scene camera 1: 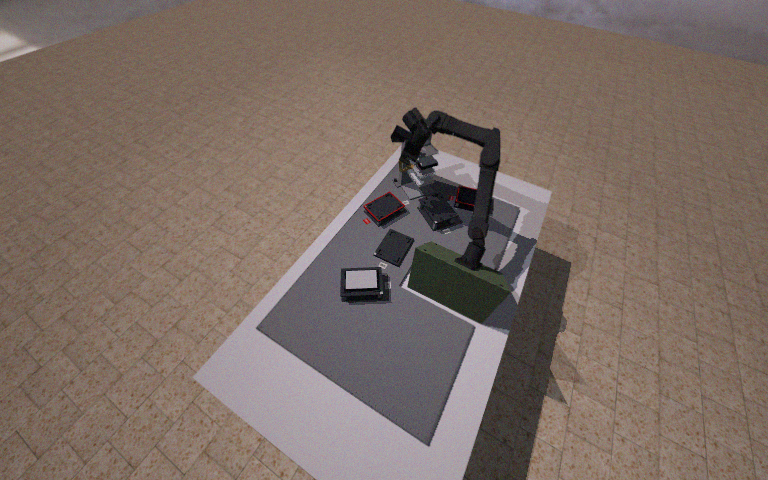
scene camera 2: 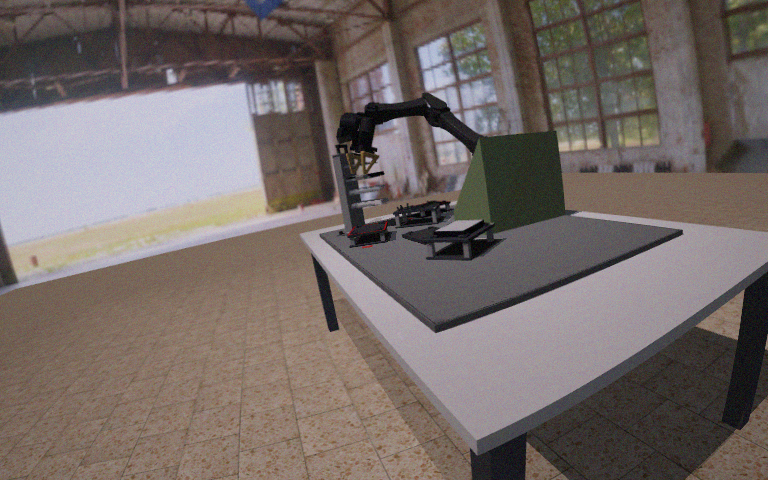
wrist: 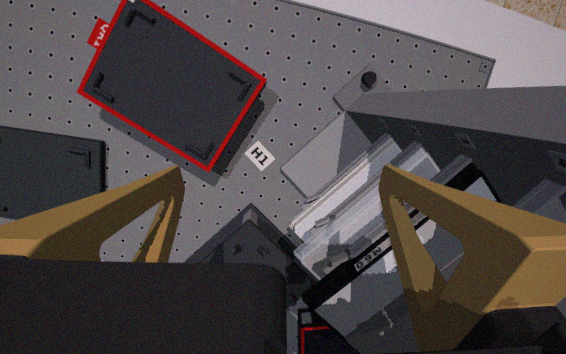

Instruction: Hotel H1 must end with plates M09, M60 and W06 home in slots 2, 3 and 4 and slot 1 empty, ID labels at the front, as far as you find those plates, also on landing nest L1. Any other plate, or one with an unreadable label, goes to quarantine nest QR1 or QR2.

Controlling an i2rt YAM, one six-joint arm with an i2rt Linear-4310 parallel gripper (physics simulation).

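Places are measured from the arm's base along level axes (x down, y left, z ahead), in centimetres.
Pixels of known places: gripper, fingertip midpoint: (scene camera 1: 403,164) (scene camera 2: 358,174) (wrist: 281,176); arm's base, link origin: (scene camera 1: 468,263) (scene camera 2: 508,172).
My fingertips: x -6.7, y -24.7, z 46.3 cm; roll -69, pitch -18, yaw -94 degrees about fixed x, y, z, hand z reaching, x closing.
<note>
Ahead of a thing's pixels: the offset from my fingertips to its top centre. "*": to the spot under its first point. Level surfaces: height alone.
Hotel H1 (scene camera 2: 347,195) (wrist: 450,112) is a grey post with clear shelves. A dark-edged plate @(dy -10.8, dx +0.6, dz -4.1 cm) (scene camera 1: 427,162) (scene camera 2: 369,174) (wrist: 340,282) lies on an upper shelf; its front label reads M60 in the wrist view. I cannot tell its slot number. My gripper (scene camera 1: 406,165) (scene camera 2: 361,169) (wrist: 281,176) is open with nothing between the fingers. It is high at the hotel; one finger overlaps the M60 plate in the wrist view. A red-edged nest @(dy +11.7, dx +17.7, dz +1.6 cm) (scene camera 1: 385,207) (scene camera 2: 369,228) (wrist: 175,85) stands beside the hotel, its tag hard to read. A pale-topped plate @(dy +50.0, dx +15.8, dz -15.4 cm) (scene camera 1: 361,279) (scene camera 2: 459,227) sits on a raised dark nest.
A second red-edged nest @(dy -20.5, dx +17.7, dz -30.3 cm) (scene camera 1: 466,196) stands on the hotel's other side, partly behind the arm. A dark stand (scene camera 1: 438,212) (scene camera 2: 421,211) (wrist: 250,240) is between them. A low dark pad @(* dy +26.5, dx +21.0, dz -15.0 cm) (scene camera 1: 394,246) (wrist: 50,170) lies on the mat @(dx +22.2 cm) (scene camera 1: 368,350) (scene camera 2: 543,266). A green block (scene camera 1: 453,283) (scene camera 2: 523,181) stands at the arm's base.
</note>
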